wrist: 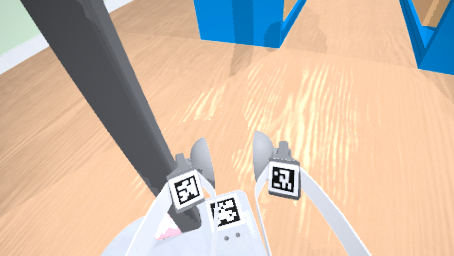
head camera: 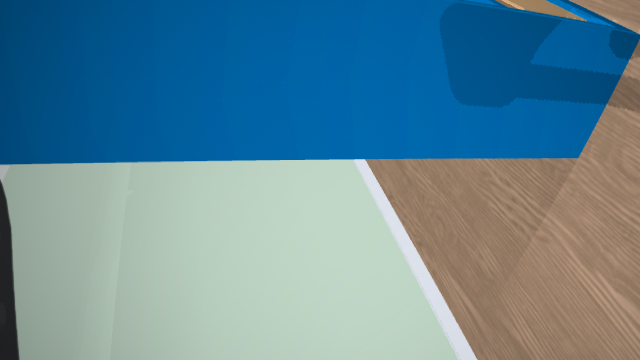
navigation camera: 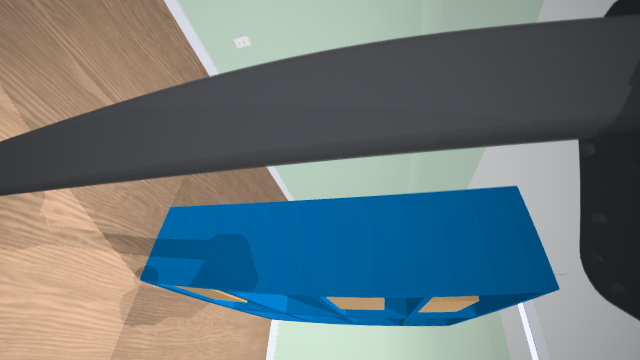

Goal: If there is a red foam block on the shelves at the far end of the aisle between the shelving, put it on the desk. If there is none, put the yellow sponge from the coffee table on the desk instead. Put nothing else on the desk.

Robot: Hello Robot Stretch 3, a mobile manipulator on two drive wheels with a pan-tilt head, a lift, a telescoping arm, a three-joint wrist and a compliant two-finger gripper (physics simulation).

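A blue shelf unit stands on the wood floor with its plain end side towards the cameras; tan boxes show in some of its compartments in the navigation view. A second blue shelf unit shows at the top right in the wrist view, across an aisle. My gripper is open, with floor showing between its two rounded fingertips, short of both units. The red foam block, the yellow sponge, the coffee table and the desk do not show in these views.
The robot's dark mast crosses the left of the wrist view. A dark grey robot part crosses the navigation view. A pale green wall with a white baseboard stands beside the shelf unit. A wall outlet is on the wall.
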